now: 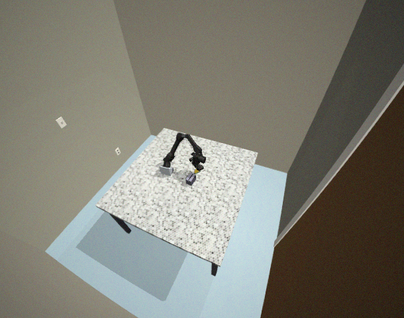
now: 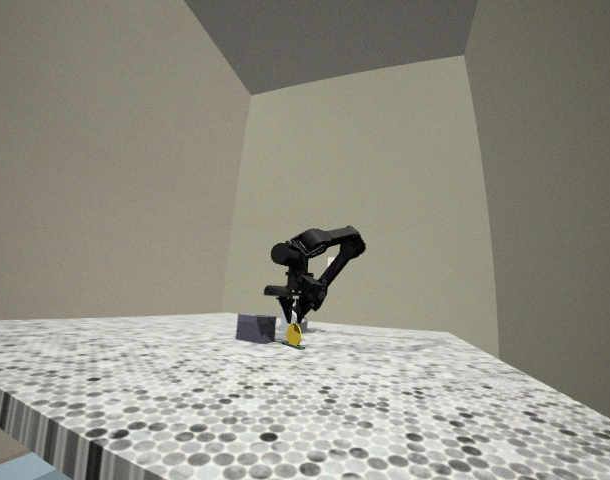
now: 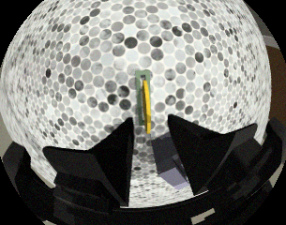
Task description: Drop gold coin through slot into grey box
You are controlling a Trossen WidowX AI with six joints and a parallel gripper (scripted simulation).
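The coin is 30 mm below my gripper tip.
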